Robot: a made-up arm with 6 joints. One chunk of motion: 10 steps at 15 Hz.
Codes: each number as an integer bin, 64 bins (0 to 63) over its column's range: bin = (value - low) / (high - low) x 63, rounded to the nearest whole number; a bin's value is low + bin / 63 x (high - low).
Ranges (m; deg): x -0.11..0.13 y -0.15..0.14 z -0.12..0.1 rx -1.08..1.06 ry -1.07..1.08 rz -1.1..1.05
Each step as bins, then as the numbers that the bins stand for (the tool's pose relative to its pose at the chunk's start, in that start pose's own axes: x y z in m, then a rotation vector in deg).
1 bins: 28 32 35 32 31 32
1 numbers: -0.0033 -0.0027 0.0022 0.01 -0.01 -0.01
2 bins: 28 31 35 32 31 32
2 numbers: -0.0033 -0.0073 0.0022 0.01 -0.01 -0.01
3 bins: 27 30 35 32 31 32
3 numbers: -0.0071 -0.0119 0.0022 0.01 -0.01 -0.01
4 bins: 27 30 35 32 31 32
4 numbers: -0.0071 -0.0119 0.0022 0.01 -0.01 -0.01
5 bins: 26 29 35 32 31 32
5 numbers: -0.0110 -0.0165 0.0022 0.01 -0.01 -0.01
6 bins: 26 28 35 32 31 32
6 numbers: -0.0110 -0.0211 0.0022 0.01 -0.01 -0.01
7 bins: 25 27 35 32 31 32
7 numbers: -0.0148 -0.0257 0.0022 0.01 -0.01 -0.01
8 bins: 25 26 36 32 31 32
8 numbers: -0.0148 -0.0303 0.0057 0.01 -0.01 -0.01
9 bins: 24 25 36 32 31 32
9 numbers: -0.0186 -0.0349 0.0057 0.01 -0.01 -0.01
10 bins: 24 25 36 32 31 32
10 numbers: -0.0186 -0.0349 0.0057 0.01 -0.01 -0.01
